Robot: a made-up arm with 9 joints.
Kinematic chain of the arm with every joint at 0, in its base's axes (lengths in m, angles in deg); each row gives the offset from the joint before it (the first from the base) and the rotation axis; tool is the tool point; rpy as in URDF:
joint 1: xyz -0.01 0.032 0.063 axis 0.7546 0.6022 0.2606
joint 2: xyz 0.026 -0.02 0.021 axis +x
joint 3: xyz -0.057 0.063 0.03 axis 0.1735 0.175 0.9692
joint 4: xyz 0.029 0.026 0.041 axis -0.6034 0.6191 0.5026
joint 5: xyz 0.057 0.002 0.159 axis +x
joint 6: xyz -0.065 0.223 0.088 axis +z
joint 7: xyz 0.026 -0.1 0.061 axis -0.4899 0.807 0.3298
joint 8: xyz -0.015 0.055 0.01 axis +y
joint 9: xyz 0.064 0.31 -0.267 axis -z
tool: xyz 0.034 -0.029 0.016 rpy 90 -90 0
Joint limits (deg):
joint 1: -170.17..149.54
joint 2: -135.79..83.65
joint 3: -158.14..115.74
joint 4: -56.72..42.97
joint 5: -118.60..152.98
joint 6: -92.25..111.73
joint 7: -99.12..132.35
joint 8: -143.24..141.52
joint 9: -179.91..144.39
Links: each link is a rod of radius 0.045 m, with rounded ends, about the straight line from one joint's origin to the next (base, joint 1, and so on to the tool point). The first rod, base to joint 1, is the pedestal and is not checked.
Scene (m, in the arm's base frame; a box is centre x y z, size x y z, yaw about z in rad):
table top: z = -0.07
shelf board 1: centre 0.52 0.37 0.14 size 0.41 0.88 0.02 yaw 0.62
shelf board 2: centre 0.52 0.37 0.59 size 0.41 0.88 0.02 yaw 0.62
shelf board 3: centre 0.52 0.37 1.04 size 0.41 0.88 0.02 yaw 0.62
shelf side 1: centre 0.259 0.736 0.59 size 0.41 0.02 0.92 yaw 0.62
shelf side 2: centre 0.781 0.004 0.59 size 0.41 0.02 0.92 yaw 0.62
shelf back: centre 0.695 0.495 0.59 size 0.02 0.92 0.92 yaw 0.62
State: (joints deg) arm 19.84 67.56 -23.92 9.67 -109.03 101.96 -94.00 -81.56 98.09
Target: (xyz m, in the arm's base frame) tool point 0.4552 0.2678 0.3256
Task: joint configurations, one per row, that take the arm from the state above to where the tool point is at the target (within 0.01 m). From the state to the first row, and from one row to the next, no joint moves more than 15 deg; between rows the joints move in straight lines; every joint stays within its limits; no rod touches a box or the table.
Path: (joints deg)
1: 22.33 62.83 -33.03 4.53 -103.17 102.25 -96.56 -81.25 98.73
2: 24.82 58.09 -42.15 -0.60 -97.31 102.53 -99.12 -80.94 99.38

